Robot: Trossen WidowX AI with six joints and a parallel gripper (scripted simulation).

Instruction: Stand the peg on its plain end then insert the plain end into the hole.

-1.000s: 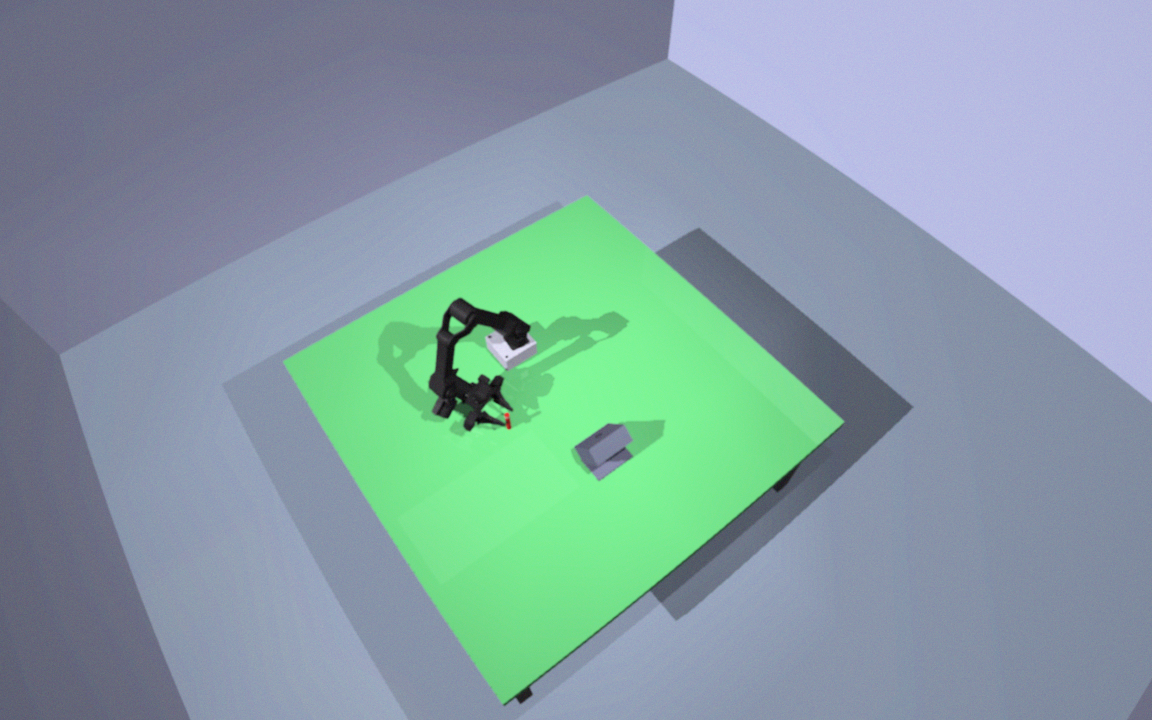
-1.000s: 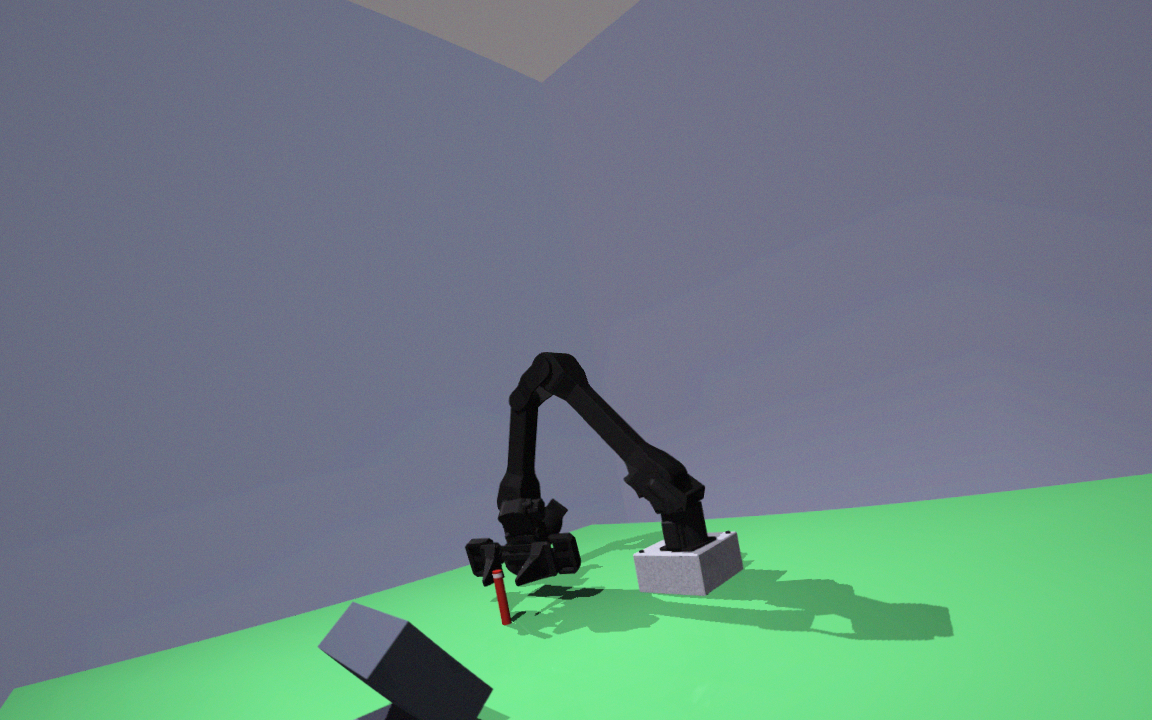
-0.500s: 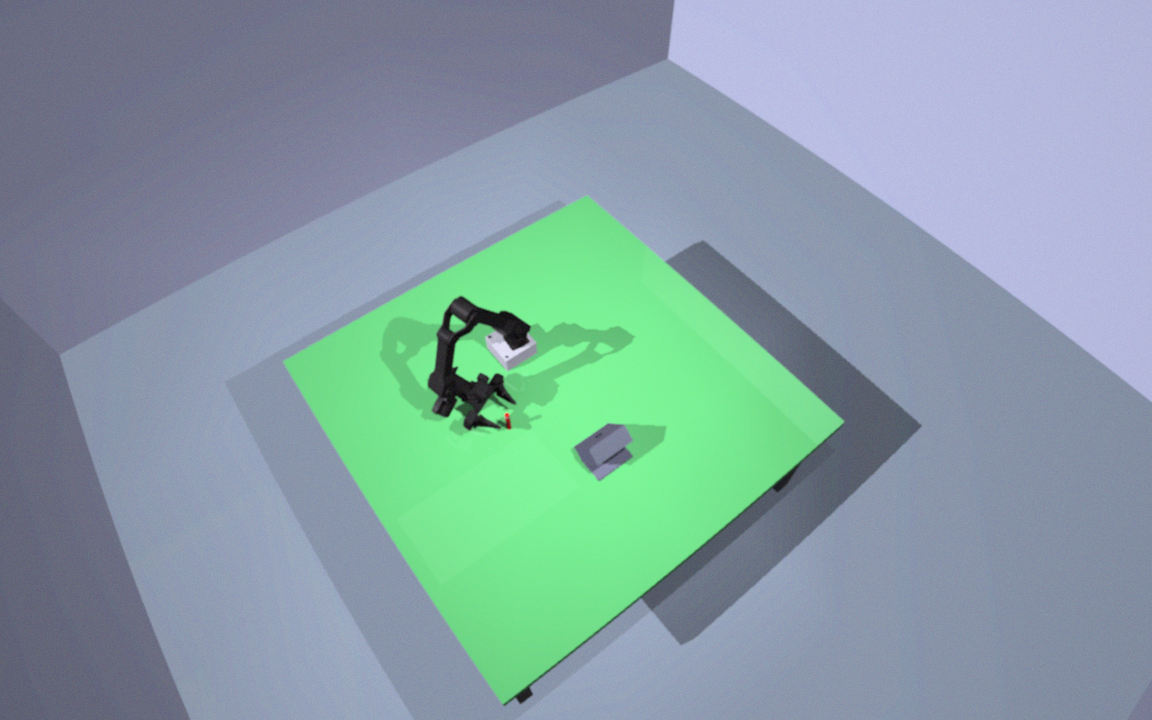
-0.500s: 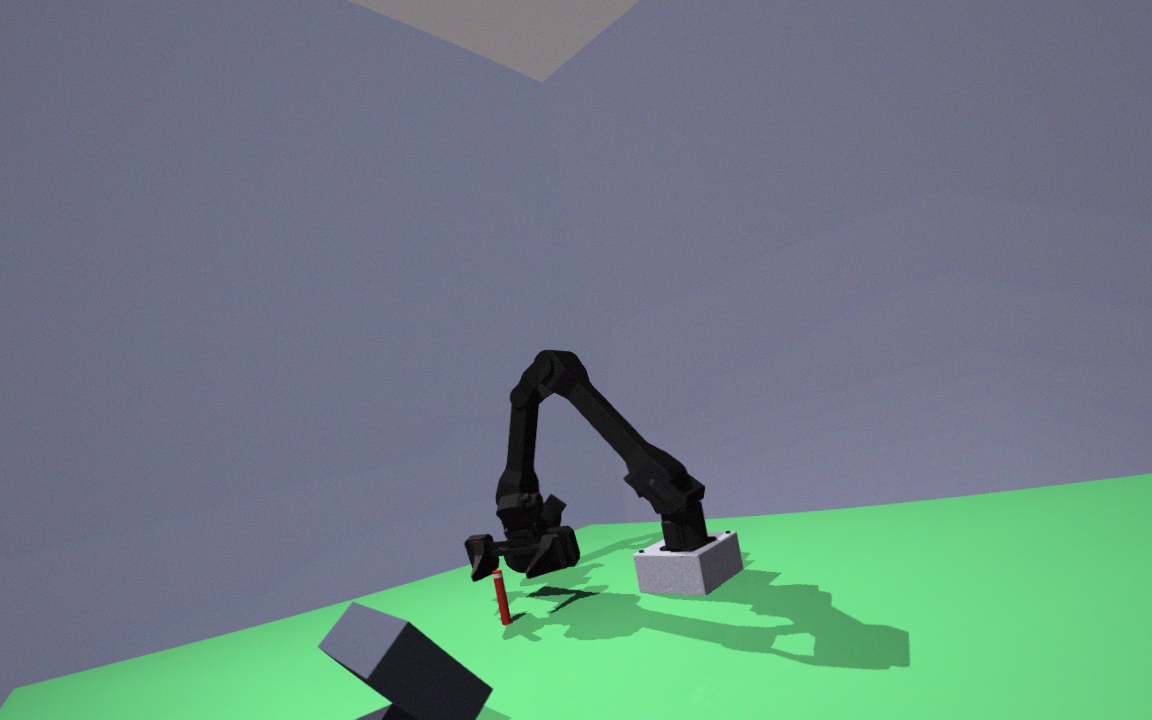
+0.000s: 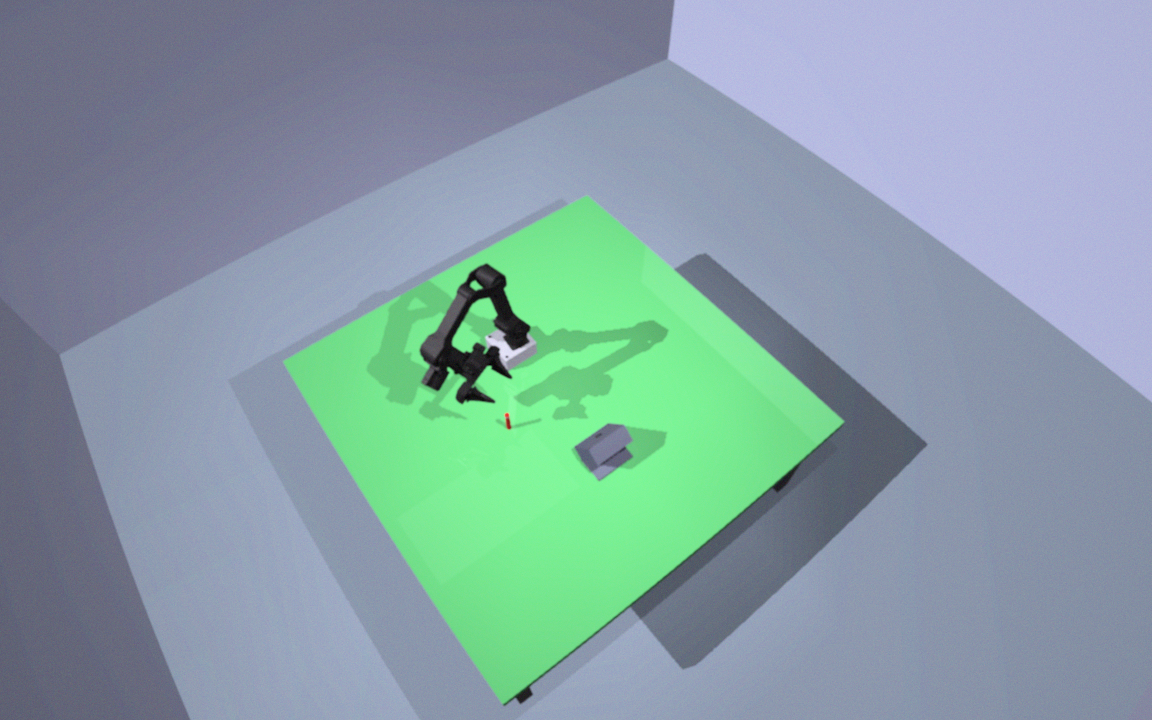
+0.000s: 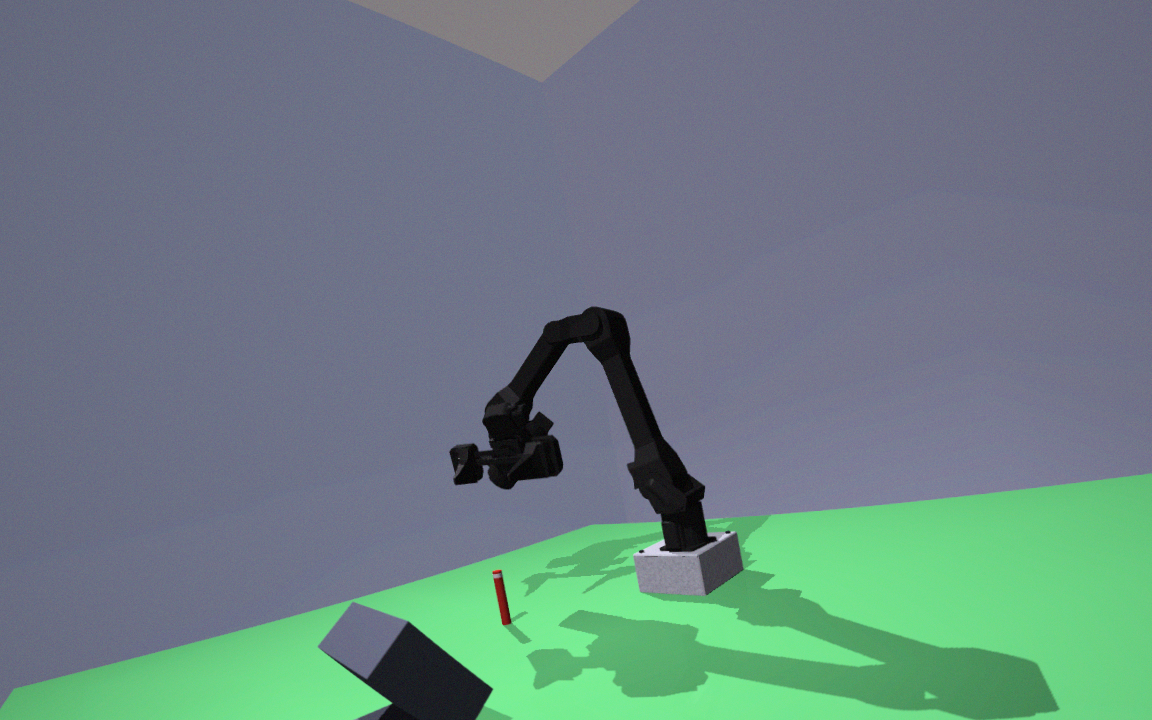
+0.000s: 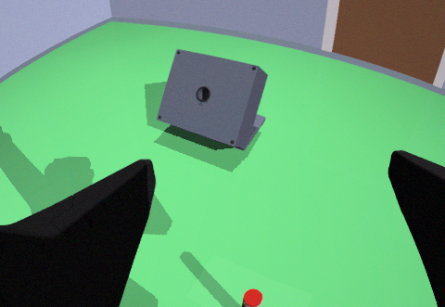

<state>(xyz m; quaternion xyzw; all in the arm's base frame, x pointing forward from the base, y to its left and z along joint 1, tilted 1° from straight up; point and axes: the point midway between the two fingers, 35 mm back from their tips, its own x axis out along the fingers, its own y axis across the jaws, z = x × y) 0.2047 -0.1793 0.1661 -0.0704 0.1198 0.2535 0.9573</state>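
The red peg is 160 mm below my gripper tip. The rest, counted from my gripper tip: grey sloped panel 220 mm ahead, 190 mm to the left, 150 mm below.
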